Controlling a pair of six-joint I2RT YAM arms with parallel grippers.
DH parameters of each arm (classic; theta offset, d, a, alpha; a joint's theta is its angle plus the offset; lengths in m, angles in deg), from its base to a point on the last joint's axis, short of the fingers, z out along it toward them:
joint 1: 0 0.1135 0.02 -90
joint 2: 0 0 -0.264 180
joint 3: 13.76 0 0.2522 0
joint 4: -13.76 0 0.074 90
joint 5: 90 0 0 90
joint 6: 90 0.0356 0 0
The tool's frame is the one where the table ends.
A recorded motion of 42 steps. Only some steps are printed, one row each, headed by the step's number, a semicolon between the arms.
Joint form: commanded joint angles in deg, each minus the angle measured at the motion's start. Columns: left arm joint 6, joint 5, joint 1, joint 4, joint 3, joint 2; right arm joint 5, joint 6, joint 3, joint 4, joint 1, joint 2.
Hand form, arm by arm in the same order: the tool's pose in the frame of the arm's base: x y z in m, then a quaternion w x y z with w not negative. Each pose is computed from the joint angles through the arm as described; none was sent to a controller.
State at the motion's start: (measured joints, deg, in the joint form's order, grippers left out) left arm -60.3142 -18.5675 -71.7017 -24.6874 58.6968 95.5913; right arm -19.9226 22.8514 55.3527 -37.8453 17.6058 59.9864
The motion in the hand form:
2: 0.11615 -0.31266 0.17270 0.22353 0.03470 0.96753 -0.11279; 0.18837 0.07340 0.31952 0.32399 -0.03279 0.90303 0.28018
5: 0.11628 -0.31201 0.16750 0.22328 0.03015 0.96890 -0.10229; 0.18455 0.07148 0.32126 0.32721 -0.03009 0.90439 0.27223
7: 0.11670 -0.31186 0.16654 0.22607 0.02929 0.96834 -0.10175; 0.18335 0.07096 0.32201 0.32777 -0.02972 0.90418 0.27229
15: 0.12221 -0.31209 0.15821 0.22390 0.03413 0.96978 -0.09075; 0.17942 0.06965 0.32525 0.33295 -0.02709 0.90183 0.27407
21: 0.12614 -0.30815 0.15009 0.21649 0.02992 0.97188 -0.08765; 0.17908 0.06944 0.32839 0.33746 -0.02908 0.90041 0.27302
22: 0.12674 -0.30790 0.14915 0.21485 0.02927 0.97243 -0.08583; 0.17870 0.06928 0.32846 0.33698 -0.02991 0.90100 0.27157
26: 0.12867 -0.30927 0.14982 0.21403 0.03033 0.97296 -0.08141; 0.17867 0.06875 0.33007 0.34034 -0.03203 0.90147 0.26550
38: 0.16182 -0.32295 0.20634 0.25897 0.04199 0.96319 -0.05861; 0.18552 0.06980 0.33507 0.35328 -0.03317 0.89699 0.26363
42: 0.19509 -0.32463 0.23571 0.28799 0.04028 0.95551 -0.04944; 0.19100 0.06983 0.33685 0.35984 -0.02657 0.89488 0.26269
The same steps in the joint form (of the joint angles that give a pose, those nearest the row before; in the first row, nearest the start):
2: -3.42 -0.67 0.07 -5.63 2.91 3.57; 0.87 -0.48 0.88 -3.45 0.39 -3.00
5: -4.08 -1.19 0.07 -5.92 2.70 4.32; 1.90 -0.62 0.98 -4.48 0.38 -3.86
7: -4.06 -1.51 0.11 -5.58 2.52 4.39; 1.90 -0.60 1.03 -4.73 0.34 -4.14
15: -2.79 -1.35 1.01 -4.89 2.43 5.92; 2.06 -0.19 1.16 -5.11 0.36 -5.14
21: -2.59 -0.48 1.96 -3.58 1.13 6.44; 2.24 -0.45 1.74 -5.31 0.36 -5.20
22: -2.61 -0.36 2.09 -3.69 1.15 6.62; 2.33 -0.61 1.80 -5.55 0.37 -5.23
26: -2.33 -0.39 2.31 -4.47 1.95 7.07; 2.91 -1.20 2.21 -5.92 0.32 -5.18
38: 4.02 -4.65 6.09 -15.88 15.66 7.38; 3.31 -1.56 3.45 -4.48 0.07 -3.87
42: 9.22 -6.43 10.43 -19.50 23.76 8.88; 3.65 -1.17 4.01 -3.35 -0.33 -2.90

